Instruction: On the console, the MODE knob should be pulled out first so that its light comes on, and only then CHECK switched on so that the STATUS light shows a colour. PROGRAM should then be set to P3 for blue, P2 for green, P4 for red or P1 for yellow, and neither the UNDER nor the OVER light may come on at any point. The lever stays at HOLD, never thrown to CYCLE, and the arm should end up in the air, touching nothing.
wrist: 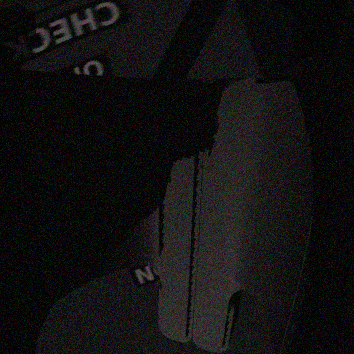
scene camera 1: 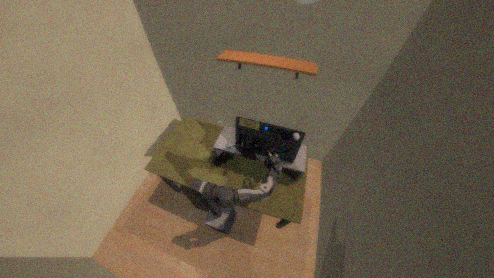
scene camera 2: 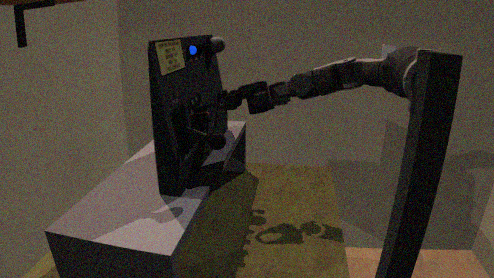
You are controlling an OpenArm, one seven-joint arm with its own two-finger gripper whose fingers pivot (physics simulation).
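Observation:
The black console (scene camera 1: 282,145) (scene camera 2: 172,82) stands upright, with its STATUS light (scene camera 1: 266,128) (scene camera 2: 193,49) lit blue. The lever's black ball (scene camera 2: 216,141) sticks out low from the console front. My gripper (scene camera 1: 270,154) (scene camera 2: 224,99) (wrist: 214,216) is shut, with its fingers together and no object seen between them. It is close to the console face; whether it touches a control cannot be told. In the wrist view the CHECK label (wrist: 75,27) shows at the top left and a letter N (wrist: 144,275) beside the fingers. The MODE knob, its light and the PROGRAM setting cannot be made out.
A yellow note (scene camera 1: 249,123) (scene camera 2: 170,57) is on the console's upper left, and a pale round dome (scene camera 1: 296,136) (scene camera 2: 217,44) at its upper right. The console stands on a grey-white block (scene camera 1: 226,140) (scene camera 2: 110,195) on the olive table (scene camera 1: 287,200) (scene camera 2: 295,185). An orange bench-like board (scene camera 1: 267,60) is behind.

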